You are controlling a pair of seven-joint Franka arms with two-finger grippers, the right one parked.
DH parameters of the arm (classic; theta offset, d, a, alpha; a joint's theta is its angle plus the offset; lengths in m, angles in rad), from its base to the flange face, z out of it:
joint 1: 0 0.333 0 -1.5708
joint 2: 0 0 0 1.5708
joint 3: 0 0.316 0.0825 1.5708
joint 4: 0 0 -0.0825 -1.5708
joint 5: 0 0.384 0 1.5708
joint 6: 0 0 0.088 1.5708
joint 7: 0 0.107 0 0
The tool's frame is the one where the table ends.
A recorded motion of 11 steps. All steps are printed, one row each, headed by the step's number.
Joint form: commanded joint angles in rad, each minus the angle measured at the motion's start. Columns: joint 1, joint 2, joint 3, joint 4, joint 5, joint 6, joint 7.
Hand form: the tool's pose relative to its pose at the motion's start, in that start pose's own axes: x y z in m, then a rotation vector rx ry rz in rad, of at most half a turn. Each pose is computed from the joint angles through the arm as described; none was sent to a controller.
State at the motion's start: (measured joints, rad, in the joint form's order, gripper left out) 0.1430 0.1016 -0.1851 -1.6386 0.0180 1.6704 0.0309
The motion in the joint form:
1: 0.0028 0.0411 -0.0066 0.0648 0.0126 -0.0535 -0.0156
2: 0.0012 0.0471 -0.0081 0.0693 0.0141 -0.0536 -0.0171
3: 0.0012 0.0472 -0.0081 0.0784 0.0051 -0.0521 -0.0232
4: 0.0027 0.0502 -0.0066 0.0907 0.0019 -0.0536 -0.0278
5: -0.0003 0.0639 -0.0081 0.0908 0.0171 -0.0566 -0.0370
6: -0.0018 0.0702 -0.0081 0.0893 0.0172 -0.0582 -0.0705
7: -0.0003 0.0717 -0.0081 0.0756 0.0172 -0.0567 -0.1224
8: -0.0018 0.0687 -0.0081 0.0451 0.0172 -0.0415 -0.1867
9: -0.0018 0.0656 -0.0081 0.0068 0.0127 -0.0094 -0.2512
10: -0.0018 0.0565 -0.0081 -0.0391 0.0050 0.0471 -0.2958
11: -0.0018 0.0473 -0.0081 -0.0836 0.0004 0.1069 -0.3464
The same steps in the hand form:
1: 0.0082 -0.0018 -0.0030 0.0038 -0.0290 -0.0118
2: 0.0100 -0.0005 -0.0018 0.0042 -0.0305 -0.0101
3: 0.0107 0.0002 -0.0061 -0.0046 -0.0198 -0.0170
4: 0.0118 -0.0015 -0.0101 -0.0082 -0.0119 -0.0250
5: 0.0150 -0.0011 -0.0020 0.0044 -0.0284 -0.0287
6: 0.0163 -0.0004 0.0025 0.0040 -0.0376 -0.0606
7: 0.0159 -0.0012 0.0097 0.0049 -0.0512 -0.1135
8: 0.0148 0.0003 0.0211 0.0081 -0.0633 -0.1752
9: 0.0146 0.0015 0.0348 0.0064 -0.0666 -0.2390
10: 0.0146 0.0032 0.0467 -0.0005 -0.0478 -0.2837
11: 0.0145 0.0044 0.0576 -0.0057 -0.0241 -0.3345

